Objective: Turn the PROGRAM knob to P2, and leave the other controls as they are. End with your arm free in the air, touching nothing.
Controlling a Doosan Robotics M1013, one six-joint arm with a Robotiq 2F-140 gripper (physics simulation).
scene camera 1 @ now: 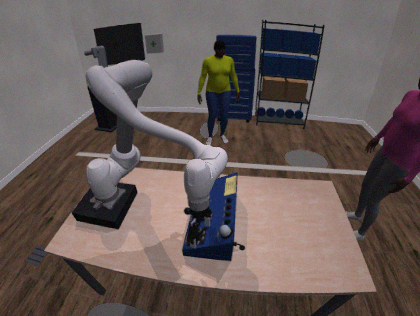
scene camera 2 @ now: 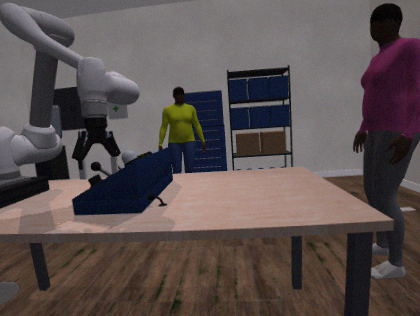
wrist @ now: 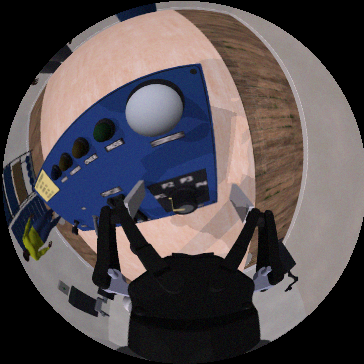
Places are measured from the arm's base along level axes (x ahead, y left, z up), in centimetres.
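Pixels of known places: gripper, fingertip midpoint: (scene camera 1: 200, 235) (scene camera 2: 100, 176) (wrist: 187, 189); arm's base at its link origin: (scene camera 1: 108, 196) (scene camera 2: 3, 183).
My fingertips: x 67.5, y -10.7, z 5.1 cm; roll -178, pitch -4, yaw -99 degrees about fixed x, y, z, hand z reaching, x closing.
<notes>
For each thing: its top centre in the pictures, then the offset to it from my fingertips. "spot": a spot on its surface instead. Level surfaces: height alone.
- PROGRAM knob at its top centre: (wrist: 184, 209) (scene camera 2: 94, 174) dx -3.3, dy +0.9, dz +0.5 cm
- CYCLE lever's black ball at its top centre: (scene camera 2: 95, 161) (scene camera 1: 187, 208) dx -11.2, dy +11.7, dz +3.8 cm
- white STATUS dome at a spot on its surface: (wrist: 154, 110) (scene camera 1: 223, 227) spot: dx +10.5, dy +2.0, dz +8.6 cm
- green PASS lamp at a spot on its surface: (wrist: 104, 130) spot: dx +10.7, dy +8.1, dz +5.4 cm
- small black crank at a spot on its surface: (scene camera 2: 161, 201) (scene camera 1: 241, 246) spot: dx +20.3, dy +6.2, dz -11.3 cm
- table at its surface level: dz -12.7 cm
The blue panel (scene camera 1: 217, 200) (scene camera 2: 131, 187) (wrist: 135, 167) stands sloped on the table. The PROGRAM knob (scene camera 2: 95, 181) (wrist: 187, 200) is dark, near a lower corner; in the wrist view its pale pointer mark appears turned toward P1. In scene camera 1 the gripper largely hides it. My gripper (scene camera 1: 200, 230) (scene camera 2: 98, 162) (wrist: 187, 189) is open and empty, pointing down above the panel's low side. In the wrist view its fingertips lie on either side of the knob, apparently above it. The CYCLE lever's black ball (scene camera 1: 188, 211) (scene camera 2: 96, 166) is close to the fingers; one finger partly covers its slot in the wrist view.
A white STATUS dome (scene camera 1: 225, 230) (scene camera 2: 128, 156) (wrist: 154, 110) and a row of dark lamps, including the green PASS lamp (wrist: 104, 130), rise from the panel. A small black crank (scene camera 1: 241, 246) (scene camera 2: 161, 201) projects from its side. Two people (scene camera 1: 218, 75) (scene camera 1: 400, 130) stand beyond the table (scene camera 1: 295, 225).
</notes>
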